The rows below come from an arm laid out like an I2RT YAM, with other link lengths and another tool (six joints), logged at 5 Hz.
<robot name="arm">
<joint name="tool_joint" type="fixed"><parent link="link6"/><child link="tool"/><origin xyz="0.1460 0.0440 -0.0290" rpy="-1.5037 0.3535 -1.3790"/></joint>
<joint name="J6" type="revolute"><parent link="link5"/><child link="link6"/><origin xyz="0.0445 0.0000 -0.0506"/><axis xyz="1 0 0"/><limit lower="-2.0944" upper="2.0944"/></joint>
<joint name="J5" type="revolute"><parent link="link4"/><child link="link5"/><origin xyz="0.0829 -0.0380 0.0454"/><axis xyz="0 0 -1"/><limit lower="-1.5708" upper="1.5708"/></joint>
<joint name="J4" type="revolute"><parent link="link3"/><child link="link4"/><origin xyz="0.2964 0.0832 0.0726"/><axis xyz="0 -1 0"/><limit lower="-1.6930" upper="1.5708"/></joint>
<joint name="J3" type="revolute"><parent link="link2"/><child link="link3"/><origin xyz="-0.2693 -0.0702 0.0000"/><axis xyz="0 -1 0"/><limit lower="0.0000" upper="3.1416"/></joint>
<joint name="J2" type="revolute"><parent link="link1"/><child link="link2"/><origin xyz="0.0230 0.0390 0.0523"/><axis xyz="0 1 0"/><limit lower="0.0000" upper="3.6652"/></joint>
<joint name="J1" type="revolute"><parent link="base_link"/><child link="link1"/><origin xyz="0.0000 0.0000 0.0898"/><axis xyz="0 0 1"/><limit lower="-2.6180" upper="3.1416"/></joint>
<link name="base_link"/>
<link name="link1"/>
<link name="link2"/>
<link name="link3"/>
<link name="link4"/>
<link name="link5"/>
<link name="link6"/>
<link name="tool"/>
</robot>
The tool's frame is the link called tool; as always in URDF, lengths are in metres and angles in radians.
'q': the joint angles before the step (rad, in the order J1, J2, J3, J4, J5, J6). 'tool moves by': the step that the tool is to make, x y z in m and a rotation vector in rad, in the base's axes. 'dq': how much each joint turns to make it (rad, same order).
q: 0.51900 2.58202 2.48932 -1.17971 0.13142 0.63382
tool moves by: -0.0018 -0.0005 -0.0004 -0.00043 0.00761 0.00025
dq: -0.00033 0.00024 0.00056 -0.00720 -0.00342 0.00043
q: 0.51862 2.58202 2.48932 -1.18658 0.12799 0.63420
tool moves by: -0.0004 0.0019 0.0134 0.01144 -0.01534 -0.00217
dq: 0.00272 -0.02330 -0.00157 -0.00342 -0.00076 0.00540
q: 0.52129 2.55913 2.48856 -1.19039 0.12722 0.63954
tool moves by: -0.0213 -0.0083 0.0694 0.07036 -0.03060 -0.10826
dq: 0.00487 -0.21584 -0.15552 -0.01378 -0.00614 0.12276
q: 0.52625 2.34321 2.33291 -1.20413 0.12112 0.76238
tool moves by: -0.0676 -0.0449 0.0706 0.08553 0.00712 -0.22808
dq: 0.00090 -0.40976 -0.38800 -0.01528 0.00806 0.24351
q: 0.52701 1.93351 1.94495 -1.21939 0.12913 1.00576
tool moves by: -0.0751 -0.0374 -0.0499 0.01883 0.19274 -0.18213
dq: -0.00197 -0.20934 -0.38188 -0.00560 -0.06028 0.20479
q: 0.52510 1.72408 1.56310 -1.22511 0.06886 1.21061
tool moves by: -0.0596 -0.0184 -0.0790 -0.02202 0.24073 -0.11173
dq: 0.00032 -0.00832 -0.24641 0.01569 -0.09308 0.11895
